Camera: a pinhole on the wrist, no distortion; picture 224 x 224 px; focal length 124.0 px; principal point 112.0 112.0 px. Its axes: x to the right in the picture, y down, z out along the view. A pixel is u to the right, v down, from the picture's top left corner.
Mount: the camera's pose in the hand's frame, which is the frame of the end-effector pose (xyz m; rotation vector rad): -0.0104 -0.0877 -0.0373 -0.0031 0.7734 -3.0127
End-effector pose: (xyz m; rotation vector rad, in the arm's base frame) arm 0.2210 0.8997 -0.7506 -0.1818 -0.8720 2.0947
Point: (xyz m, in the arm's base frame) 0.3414 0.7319 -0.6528
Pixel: outside the picture
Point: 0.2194 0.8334 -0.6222
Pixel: 126 8
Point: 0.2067 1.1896 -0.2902
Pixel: 7 171
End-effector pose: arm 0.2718 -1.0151 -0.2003 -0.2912 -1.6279 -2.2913
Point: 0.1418 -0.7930 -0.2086
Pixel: 60 67
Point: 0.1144 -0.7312 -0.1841
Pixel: 60 66
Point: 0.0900 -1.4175 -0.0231
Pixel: behind the camera
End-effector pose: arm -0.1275 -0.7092 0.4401 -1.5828 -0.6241 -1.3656
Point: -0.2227 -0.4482 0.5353
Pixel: 100 118
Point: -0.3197 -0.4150 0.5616
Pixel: 105 159
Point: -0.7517 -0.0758 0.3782
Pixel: 185 210
